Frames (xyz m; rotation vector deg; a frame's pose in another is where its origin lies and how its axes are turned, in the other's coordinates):
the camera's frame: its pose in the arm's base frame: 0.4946 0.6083 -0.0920 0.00 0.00 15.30
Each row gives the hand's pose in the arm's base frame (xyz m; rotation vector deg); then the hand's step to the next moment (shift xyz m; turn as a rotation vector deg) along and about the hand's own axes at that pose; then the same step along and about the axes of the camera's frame.
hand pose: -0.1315 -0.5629 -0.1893 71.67 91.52 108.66
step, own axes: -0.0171 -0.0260 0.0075 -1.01 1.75 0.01
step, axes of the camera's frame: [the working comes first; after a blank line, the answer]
step, axes of the arm's base frame: 0.0086 -0.0006 -0.0308 1.01 -1.26 1.22

0.0081 -0.0028 -0.0308 0.64 -1.48 1.22
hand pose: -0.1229 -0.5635 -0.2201 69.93 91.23 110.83
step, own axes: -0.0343 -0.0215 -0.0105 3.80 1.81 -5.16
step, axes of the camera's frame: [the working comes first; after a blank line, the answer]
step, axes of the arm's base frame: 0.0059 -0.0248 -0.0331 -5.77 -0.97 3.17

-0.0008 -0.0255 -0.0331 -5.83 0.58 3.17
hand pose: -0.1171 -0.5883 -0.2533 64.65 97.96 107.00
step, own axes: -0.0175 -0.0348 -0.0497 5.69 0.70 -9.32
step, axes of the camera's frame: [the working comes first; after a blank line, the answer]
step, axes of the arm's base frame: -0.0351 -0.0385 -0.0357 -10.33 -2.11 2.93

-0.0440 -0.0279 -0.0357 -10.52 0.69 2.93
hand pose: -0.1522 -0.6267 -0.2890 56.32 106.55 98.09
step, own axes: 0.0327 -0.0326 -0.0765 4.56 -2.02 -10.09
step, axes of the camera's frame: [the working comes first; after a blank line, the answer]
step, axes of the arm's base frame: -0.0837 -0.0272 -0.0156 -10.72 -3.43 0.21

-0.0879 -0.0041 -0.0156 -11.24 -0.48 0.21
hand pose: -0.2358 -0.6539 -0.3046 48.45 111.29 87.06
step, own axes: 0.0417 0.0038 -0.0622 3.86 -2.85 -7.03
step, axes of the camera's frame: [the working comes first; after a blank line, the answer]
step, axes of the arm's base frame: -0.0726 -0.0082 0.0167 -8.14 -2.13 -1.27

-0.0722 0.0113 0.0167 -8.41 0.10 -1.27
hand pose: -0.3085 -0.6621 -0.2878 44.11 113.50 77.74
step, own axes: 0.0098 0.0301 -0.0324 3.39 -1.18 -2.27
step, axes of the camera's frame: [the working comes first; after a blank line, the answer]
step, axes of the arm's base frame: -0.0271 -0.0026 0.0362 -4.04 0.84 -1.00

-0.0268 0.0047 0.0362 -3.68 1.87 -1.00
